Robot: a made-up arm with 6 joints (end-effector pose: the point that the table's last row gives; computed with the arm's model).
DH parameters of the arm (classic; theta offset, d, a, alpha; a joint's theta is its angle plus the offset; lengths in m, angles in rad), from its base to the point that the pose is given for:
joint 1: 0 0.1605 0 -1.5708
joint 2: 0.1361 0 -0.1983 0
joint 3: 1.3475 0 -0.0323 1.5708
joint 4: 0 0.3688 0 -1.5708
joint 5: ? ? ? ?
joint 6: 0 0.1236 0 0
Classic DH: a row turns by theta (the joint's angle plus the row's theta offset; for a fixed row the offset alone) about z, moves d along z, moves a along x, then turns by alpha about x.
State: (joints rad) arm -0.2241 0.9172 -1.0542 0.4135 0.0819 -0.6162
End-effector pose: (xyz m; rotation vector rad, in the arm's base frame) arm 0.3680 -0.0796 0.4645 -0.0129 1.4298 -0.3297
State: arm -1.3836 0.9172 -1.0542 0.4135 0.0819 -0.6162
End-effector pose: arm 0.0741 -0.3691 0.4645 0.8383 1.3058 -1.2670
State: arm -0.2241 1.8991 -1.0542 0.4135 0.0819 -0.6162
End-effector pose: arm 0.4513 -0.0986 0.0163 0.0090 2.4090 -0.1592
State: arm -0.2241 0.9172 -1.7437 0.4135 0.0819 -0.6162
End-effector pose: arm 0.1806 -0.0369 0.7363 -0.0242 0.7374 -0.3966
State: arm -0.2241 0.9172 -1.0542 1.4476 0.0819 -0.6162
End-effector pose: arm 0.3676 -0.0733 0.4725 0.6337 1.2257 0.5644
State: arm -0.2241 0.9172 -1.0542 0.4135 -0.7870 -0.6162
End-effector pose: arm 0.3059 -0.1057 0.5438 0.2560 0.6212 -0.6069
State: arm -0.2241 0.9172 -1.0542 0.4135 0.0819 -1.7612
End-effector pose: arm 0.3680 -0.0796 0.4645 -0.8509 1.2945 -1.2556
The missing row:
joint 5: 0 0 0.0002 1.5708
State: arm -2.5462 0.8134 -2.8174 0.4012 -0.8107 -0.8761
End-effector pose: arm 0.3453 0.2761 0.6587 -1.2783 -1.2730 -2.3550
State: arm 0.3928 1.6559 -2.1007 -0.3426 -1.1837 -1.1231
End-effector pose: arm 0.2908 0.1621 0.6855 -0.1286 -0.3256 -0.8752
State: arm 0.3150 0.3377 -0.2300 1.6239 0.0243 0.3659
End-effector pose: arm 0.2999 0.1011 0.2733 1.4091 1.3003 1.7280
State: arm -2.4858 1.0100 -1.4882 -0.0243 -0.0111 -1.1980
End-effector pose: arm -0.2505 -0.1928 0.6332 -0.7683 -1.0505 2.3030
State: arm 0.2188 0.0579 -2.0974 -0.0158 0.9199 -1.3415
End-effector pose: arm -0.3632 -0.0824 0.6104 -0.2621 0.2809 -1.1215
